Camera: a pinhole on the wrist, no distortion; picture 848 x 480 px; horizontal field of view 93.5 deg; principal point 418.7 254.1 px. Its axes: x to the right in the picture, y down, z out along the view. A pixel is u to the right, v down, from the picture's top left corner.
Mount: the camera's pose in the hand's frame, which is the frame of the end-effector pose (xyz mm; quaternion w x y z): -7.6 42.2 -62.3 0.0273 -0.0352 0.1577 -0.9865
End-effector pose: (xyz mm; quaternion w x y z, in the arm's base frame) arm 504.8 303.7 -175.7 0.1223 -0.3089 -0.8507 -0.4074
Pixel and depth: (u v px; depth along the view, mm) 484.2 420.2 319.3
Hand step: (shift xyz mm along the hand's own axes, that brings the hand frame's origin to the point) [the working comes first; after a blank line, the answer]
In the camera's frame: 52.4 133.0 319.3

-29.2 -186.1 201.9
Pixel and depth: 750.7 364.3 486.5
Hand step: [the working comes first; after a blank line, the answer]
In the camera's frame: 404.9 134.4 486.5

-367.2 -262.1 381.4
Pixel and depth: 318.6 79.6 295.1
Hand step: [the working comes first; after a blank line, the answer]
In the camera's frame: -74.1 -129.1 295.1

83.7 78.3 253.3
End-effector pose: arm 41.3 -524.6 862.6 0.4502 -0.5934 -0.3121 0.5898
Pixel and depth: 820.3 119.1 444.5
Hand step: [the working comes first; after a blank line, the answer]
In the camera's frame: 447.6 -150.4 444.5

-425.1 18.4 433.3
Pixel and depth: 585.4 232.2 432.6
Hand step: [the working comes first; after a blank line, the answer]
In the camera's frame: 180.8 -23.8 432.6

-154.9 -80.8 366.1
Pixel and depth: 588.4 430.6 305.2
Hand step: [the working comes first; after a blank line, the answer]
In the camera's frame: 129.9 135.1 305.2

-107.3 -188.7 192.6
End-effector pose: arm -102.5 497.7 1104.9 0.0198 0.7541 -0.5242 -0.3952
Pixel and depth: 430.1 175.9 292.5
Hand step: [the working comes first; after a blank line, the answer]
In the camera's frame: 8.4 -57.3 292.5

4.5 5.6 233.4
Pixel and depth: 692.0 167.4 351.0
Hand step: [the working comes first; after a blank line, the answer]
In the camera's frame: 240.5 -76.3 351.0

-223.0 -9.6 308.9
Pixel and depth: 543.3 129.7 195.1
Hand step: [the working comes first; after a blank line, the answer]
In the camera's frame: 60.9 -60.8 195.1

-55.7 35.6 145.4
